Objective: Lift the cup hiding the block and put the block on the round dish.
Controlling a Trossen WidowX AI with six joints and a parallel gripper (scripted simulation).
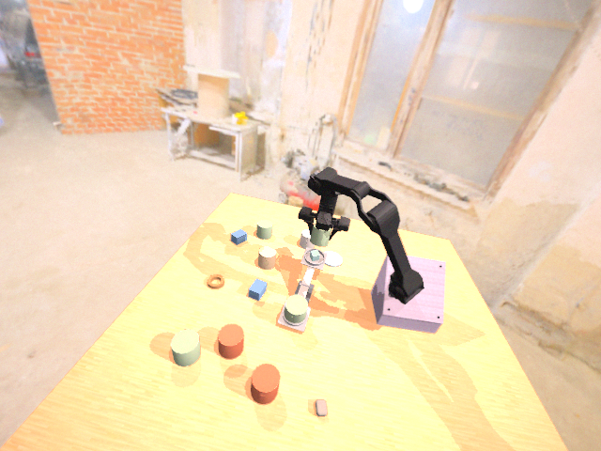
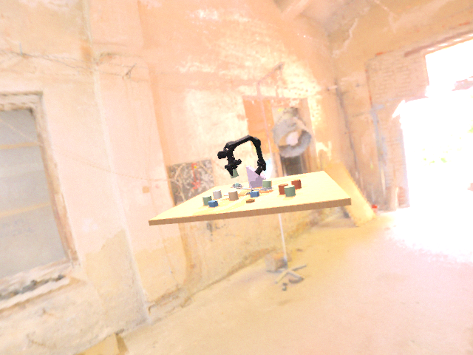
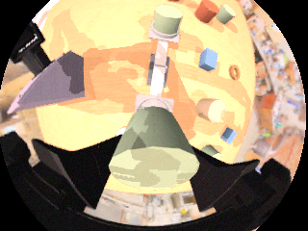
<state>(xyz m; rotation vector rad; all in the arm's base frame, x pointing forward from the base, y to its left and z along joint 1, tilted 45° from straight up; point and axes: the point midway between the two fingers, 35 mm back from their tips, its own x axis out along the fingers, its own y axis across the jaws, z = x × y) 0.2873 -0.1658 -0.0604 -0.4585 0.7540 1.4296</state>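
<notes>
Right now my gripper tip is 1 cm to the right of the pale teal block and 8 cm above it. Round my gripper tip: round white dish: 8 cm behind, 9 cm to the right, 17 cm below; small balance: 3 cm ahead, 13 cm to the left, 15 cm below.
</notes>
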